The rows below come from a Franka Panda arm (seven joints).
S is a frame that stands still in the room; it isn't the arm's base.
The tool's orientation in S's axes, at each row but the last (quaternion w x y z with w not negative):
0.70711, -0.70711, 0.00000, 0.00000
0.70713, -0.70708, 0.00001, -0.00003
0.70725, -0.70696, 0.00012, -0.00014
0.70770, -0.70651, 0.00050, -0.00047
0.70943, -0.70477, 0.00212, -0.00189
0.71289, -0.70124, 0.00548, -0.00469
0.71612, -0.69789, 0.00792, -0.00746
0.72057, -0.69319, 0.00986, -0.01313
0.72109, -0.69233, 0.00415, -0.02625
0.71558, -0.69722, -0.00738, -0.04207
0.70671, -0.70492, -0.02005, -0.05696
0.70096, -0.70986, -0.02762, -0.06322
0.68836, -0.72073, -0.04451, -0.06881
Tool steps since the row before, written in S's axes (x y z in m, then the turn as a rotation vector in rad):
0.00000, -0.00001, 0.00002, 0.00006, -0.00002, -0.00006
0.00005, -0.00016, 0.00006, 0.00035, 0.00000, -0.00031
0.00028, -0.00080, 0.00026, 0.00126, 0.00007, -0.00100
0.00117, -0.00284, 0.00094, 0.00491, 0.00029, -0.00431
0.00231, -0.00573, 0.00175, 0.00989, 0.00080, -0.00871
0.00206, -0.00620, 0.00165, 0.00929, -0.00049, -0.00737
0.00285, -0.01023, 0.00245, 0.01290, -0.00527, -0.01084
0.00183, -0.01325, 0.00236, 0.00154, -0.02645, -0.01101
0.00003, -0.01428, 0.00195, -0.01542, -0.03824, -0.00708
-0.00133, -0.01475, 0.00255, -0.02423, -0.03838, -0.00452
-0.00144, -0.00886, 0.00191, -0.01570, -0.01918, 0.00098
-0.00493, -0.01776, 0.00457, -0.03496, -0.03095, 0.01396
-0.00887, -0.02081, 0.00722, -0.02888, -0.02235, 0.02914
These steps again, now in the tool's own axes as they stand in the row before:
0.00000, -0.00002, -0.00001, 0.00006, 0.00006, -0.00002
0.00005, -0.00006, -0.00016, 0.00035, 0.00031, 0.00000
0.00028, -0.00026, -0.00080, 0.00126, 0.00100, 0.00007
0.00117, -0.00094, -0.00284, 0.00491, 0.00431, 0.00029
0.00234, -0.00179, -0.00571, 0.00989, 0.00871, 0.00080
0.00215, -0.00175, -0.00614, 0.00931, 0.00735, -0.00048
0.00307, -0.00271, -0.01010, 0.01302, 0.01070, -0.00527
0.00227, -0.00286, -0.01308, 0.00236, 0.00999, -0.02679
0.00071, -0.00252, -0.01417, -0.01395, 0.00505, -0.03912
-0.00041, -0.00299, -0.01472, -0.02254, 0.00187, -0.03961
-0.00076, -0.00205, -0.00891, -0.01448, -0.00268, -0.01996
-0.00342, -0.00488, -0.01803, -0.03130, -0.01782, -0.03282
-0.00696, -0.00752, -0.02142, -0.02313, -0.03224, -0.02466

